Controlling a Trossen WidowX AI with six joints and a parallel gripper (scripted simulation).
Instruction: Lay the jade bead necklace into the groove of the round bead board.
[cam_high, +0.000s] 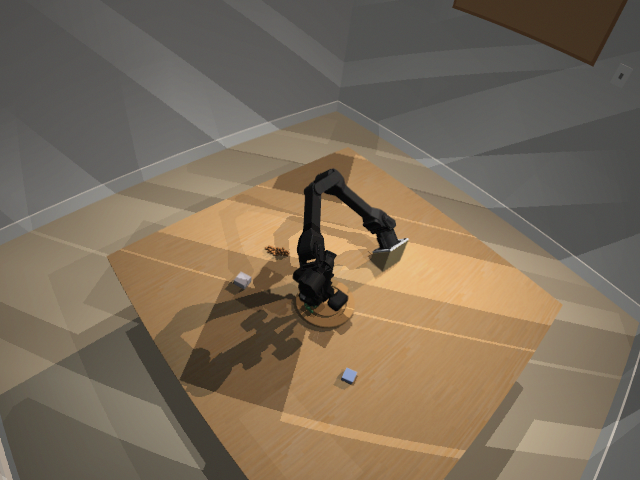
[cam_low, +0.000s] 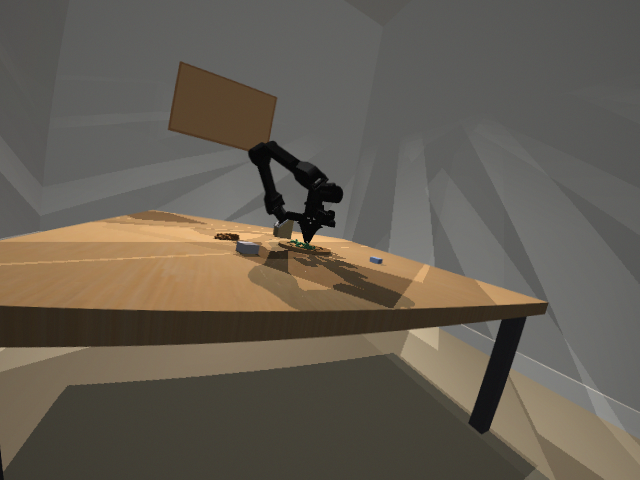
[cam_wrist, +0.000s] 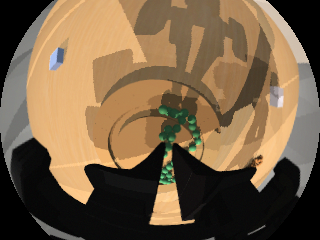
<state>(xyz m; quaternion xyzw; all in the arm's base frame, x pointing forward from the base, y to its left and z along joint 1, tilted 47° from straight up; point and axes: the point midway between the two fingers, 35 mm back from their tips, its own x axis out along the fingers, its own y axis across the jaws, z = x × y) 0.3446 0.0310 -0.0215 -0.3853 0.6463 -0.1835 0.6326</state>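
Right now my gripper tip is 30 mm past the round wooden bead board, 20 mm above it and 10 mm to the right of it. Also, from my gripper tip: blue block 260 mm to the left, 60 mm ahead, 20 mm below; then pale grey block 210 mm to the right, 170 mm ahead, 20 mm below.
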